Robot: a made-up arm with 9 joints. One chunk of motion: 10 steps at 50 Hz.
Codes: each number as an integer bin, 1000 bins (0 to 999) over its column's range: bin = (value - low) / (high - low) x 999, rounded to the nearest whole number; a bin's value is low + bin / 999 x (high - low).
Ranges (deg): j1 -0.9..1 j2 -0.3..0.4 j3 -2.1..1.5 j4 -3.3..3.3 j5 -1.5..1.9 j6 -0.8..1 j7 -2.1..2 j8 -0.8..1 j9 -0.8..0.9
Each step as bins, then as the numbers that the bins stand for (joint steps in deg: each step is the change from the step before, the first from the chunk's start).
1 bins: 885 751 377 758 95 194 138 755 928
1 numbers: 0.783 0.226 -0.741 1.708 -1.177 -0.450 -1.534 0.560 0.779
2 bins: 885 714 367 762 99 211 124 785 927
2 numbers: 0.783 0.200 -0.777 1.734 -1.163 -0.420 -1.591 0.614 0.777
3 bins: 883 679 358 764 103 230 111 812 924
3 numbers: 0.779 0.176 -0.810 1.747 -1.149 -0.386 -1.644 0.663 0.772
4 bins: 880 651 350 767 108 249 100 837 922
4 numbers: 0.774 0.156 -0.839 1.767 -1.132 -0.351 -1.690 0.708 0.769
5 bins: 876 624 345 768 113 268 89 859 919
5 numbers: 0.766 0.137 -0.857 1.774 -1.115 -0.317 -1.735 0.748 0.764
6 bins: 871 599 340 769 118 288 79 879 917
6 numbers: 0.757 0.120 -0.875 1.780 -1.098 -0.281 -1.776 0.784 0.760
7 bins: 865 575 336 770 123 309 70 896 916
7 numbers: 0.745 0.103 -0.889 1.787 -1.081 -0.243 -1.813 0.814 0.759
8 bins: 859 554 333 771 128 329 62 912 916
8 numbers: 0.734 0.088 -0.900 1.794 -1.064 -0.207 -1.846 0.843 0.759
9 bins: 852 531 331 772 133 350 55 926 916
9 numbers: 0.720 0.072 -0.907 1.800 -1.047 -0.169 -1.874 0.868 0.759
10 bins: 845 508 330 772 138 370 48 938 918
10 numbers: 0.707 0.056 -0.911 1.800 -1.030 -0.133 -1.903 0.890 0.762
